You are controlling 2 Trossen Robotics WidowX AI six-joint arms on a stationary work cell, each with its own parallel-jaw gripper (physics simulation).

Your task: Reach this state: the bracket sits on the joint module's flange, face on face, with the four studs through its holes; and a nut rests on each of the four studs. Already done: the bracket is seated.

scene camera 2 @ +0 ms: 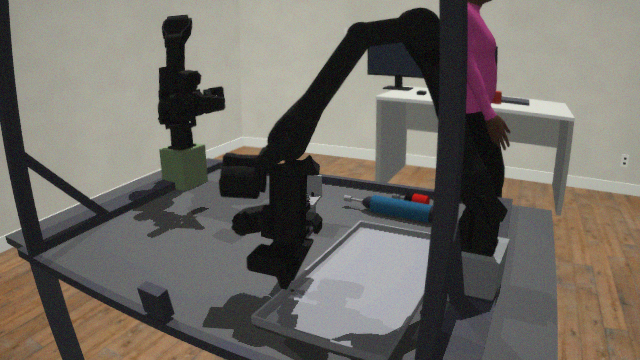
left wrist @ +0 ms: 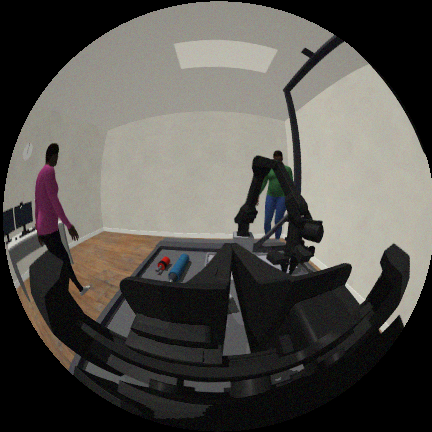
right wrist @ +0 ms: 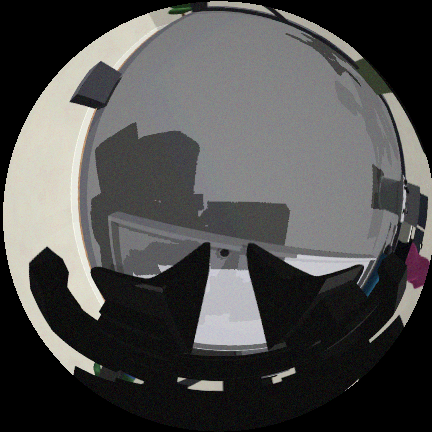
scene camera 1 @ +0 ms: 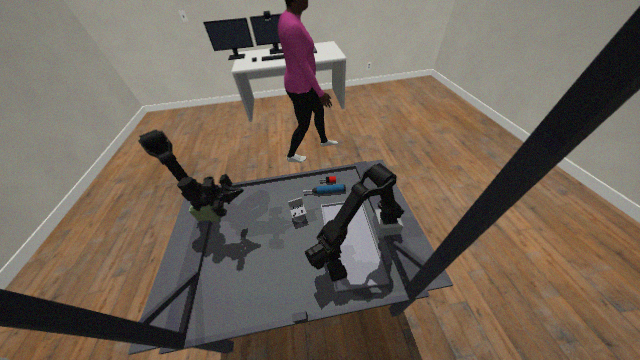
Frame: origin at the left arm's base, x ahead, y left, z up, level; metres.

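Where they show: left gripper, fingertip midpoint: (scene camera 2: 224, 100) (left wrist: 229, 248) (scene camera 1: 243, 190); right gripper, fingertip midpoint: (scene camera 2: 287, 284) (right wrist: 228, 248) (scene camera 1: 330, 263); left arm's base, origin of the base link: (scene camera 2: 182, 146); right arm's base, origin of the base link: (scene camera 2: 477, 245) (left wrist: 242, 233) (scene camera 1: 388, 217).
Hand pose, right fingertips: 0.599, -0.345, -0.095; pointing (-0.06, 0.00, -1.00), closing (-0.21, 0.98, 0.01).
Things, the pixels of their top centre, and the offset from my right fingertips, as dx, dy, dz.
- joint module, middle of its top: (scene camera 1: 297, 208) -0.130, +0.263, +0.056
- small dark nut, middle of its top: (right wrist: 224, 252) +0.010, +0.000, -0.009
- tray, middle of its top: (right wrist: 281, 322) (scene camera 2: 370, 272) (left wrist: 255, 263) (scene camera 1: 350, 237) +0.105, +0.107, -0.003
- blue tool, middle of its top: (scene camera 2: 389, 198) (right wrist: 383, 273) (left wrist: 176, 265) (scene camera 1: 324, 187) +0.017, +0.413, +0.022
- red tool, middle of its top: (scene camera 2: 410, 193) (left wrist: 160, 261) (scene camera 1: 327, 177) +0.045, +0.488, +0.016
- dark block, middle of its top: (scene camera 2: 152, 287) (scene camera 1: 298, 315) -0.138, -0.181, +0.039
The bracket (scene camera 1: 296, 203) (scene camera 2: 315, 185) sits on the joint module (scene camera 1: 300, 221) (right wrist: 392, 193), its upright plate at the back. The right arm hides much of both in scene camera 2; nuts on the studs are too small to tell. A small dark nut (right wrist: 224, 253) lies by the near wall of the tray (scene camera 1: 358, 230) (scene camera 2: 390, 270) (right wrist: 150, 222). My right gripper (scene camera 2: 286, 285) (right wrist: 228, 248) points down over that tray edge, fingers partly open and empty, the nut showing between the fingertips. My left gripper (scene camera 1: 240, 190) (left wrist: 229, 248) is shut and empty, above the table's left side.
A blue tool (scene camera 1: 330, 189) (scene camera 2: 400, 208) (left wrist: 179, 267) and a red tool (scene camera 1: 331, 179) (scene camera 2: 420, 198) (left wrist: 164, 263) lie behind the tray. A dark block (scene camera 1: 300, 317) (scene camera 2: 155, 301) (right wrist: 97, 86) stands at the front edge. Dark frame posts rise at the table's sides.
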